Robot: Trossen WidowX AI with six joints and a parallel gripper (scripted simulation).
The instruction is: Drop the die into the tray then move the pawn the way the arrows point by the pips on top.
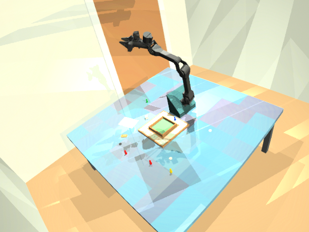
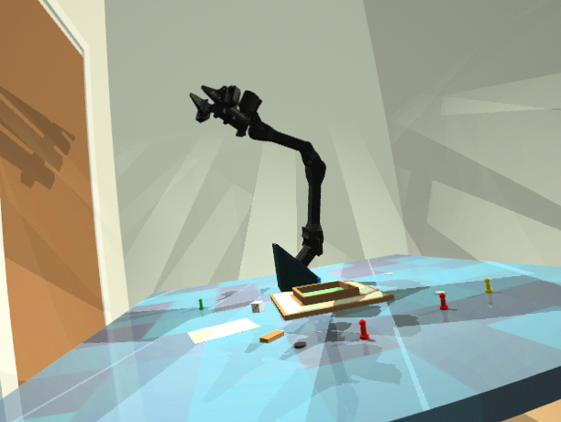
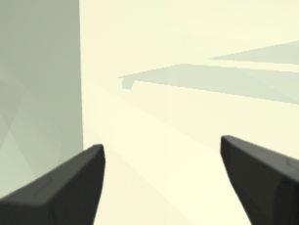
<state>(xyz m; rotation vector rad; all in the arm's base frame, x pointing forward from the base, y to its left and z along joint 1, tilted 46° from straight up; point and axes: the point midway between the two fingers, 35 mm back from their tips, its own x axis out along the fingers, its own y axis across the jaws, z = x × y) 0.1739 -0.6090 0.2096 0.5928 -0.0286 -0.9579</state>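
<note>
Now: gripper tip 650 mm above the white die, 100 mm to the right of it and 30 mm short of it. The rest, counted from my gripper tip: green pawn (650 mm below, 130 mm behind, 70 mm to the right); white sheet (660 mm below, 150 mm ahead); blue pawn (640 mm below, 320 mm to the left, 80 mm behind).
</note>
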